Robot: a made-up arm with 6 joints. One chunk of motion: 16 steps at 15 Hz.
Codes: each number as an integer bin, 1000 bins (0 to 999) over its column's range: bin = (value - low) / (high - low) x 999, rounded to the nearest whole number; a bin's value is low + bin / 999 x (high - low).
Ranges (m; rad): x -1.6..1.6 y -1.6..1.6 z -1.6..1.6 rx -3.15..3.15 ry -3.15..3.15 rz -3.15..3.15
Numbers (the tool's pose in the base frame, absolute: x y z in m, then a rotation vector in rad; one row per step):
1: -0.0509 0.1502 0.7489 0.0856 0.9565 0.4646
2: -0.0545 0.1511 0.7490 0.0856 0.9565 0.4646
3: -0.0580 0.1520 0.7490 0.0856 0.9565 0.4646
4: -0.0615 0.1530 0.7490 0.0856 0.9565 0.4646
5: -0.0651 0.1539 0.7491 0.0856 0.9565 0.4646
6: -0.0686 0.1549 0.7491 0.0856 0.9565 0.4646
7: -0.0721 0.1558 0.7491 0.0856 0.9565 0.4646
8: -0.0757 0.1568 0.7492 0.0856 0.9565 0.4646
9: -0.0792 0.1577 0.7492 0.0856 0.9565 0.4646
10: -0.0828 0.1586 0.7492 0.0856 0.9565 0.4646
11: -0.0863 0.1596 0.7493 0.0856 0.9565 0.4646
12: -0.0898 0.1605 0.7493 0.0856 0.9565 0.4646
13: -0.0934 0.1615 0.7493 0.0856 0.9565 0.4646
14: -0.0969 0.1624 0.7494 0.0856 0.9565 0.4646
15: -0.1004 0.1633 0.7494 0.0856 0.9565 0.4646
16: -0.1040 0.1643 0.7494 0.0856 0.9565 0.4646
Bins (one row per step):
1: 484 546 733 513 651 573
2: 482 547 733 513 651 573
3: 481 547 733 513 651 573
4: 480 547 733 513 651 573
5: 479 548 733 513 651 573
6: 478 548 733 513 651 573
7: 477 548 733 513 651 573
8: 476 548 733 513 651 573
9: 475 549 733 513 651 573
10: 474 549 733 513 651 573
11: 473 549 733 513 651 573
12: 471 550 733 513 651 573
13: 470 550 733 513 651 573
14: 469 550 733 513 651 573
15: 468 550 733 513 651 573
16: 467 551 733 513 651 573

